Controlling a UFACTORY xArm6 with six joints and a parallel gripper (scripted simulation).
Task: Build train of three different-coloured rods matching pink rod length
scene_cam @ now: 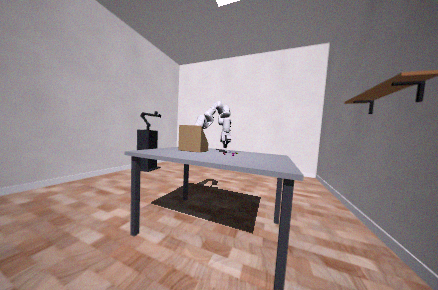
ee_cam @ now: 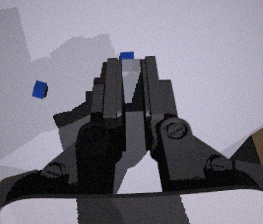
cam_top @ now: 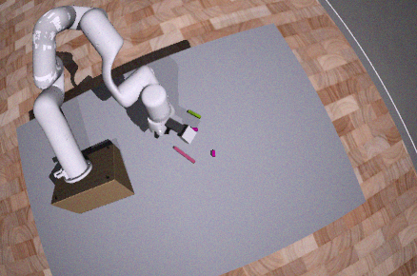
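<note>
Right now my hand is 12 cm short of the lime rod, 7 cm above it and 2 cm to the right of it. Round my hand: pink rod: 10 cm to the right, 7 cm below, 1 cm ahead; then grey rod: 2 cm below.
</note>
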